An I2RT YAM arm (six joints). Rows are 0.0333 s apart.
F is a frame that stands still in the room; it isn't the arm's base.
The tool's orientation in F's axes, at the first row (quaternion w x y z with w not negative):
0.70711, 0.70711, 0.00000, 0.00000
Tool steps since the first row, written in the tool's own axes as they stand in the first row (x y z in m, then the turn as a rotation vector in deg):
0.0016, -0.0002, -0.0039, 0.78, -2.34, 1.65
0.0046, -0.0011, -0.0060, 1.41, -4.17, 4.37
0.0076, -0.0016, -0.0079, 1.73, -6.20, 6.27
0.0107, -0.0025, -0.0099, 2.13, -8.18, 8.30
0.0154, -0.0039, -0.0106, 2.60, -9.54, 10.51
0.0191, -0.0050, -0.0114, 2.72, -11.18, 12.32
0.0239, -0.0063, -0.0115, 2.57, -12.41, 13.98
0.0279, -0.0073, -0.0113, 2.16, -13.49, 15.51
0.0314, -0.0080, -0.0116, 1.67, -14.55, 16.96
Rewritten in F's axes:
0.0016, 0.0039, -0.0002, 0.78, -1.65, -2.34
0.0046, 0.0060, -0.0011, 1.41, -4.37, -4.17
0.0076, 0.0079, -0.0016, 1.73, -6.27, -6.20
0.0107, 0.0099, -0.0025, 2.13, -8.30, -8.18
0.0154, 0.0106, -0.0039, 2.60, -10.51, -9.54
0.0191, 0.0114, -0.0050, 2.72, -12.32, -11.18
0.0239, 0.0115, -0.0063, 2.57, -13.98, -12.41
0.0279, 0.0113, -0.0073, 2.16, -15.51, -13.49
0.0314, 0.0116, -0.0080, 1.67, -16.96, -14.55

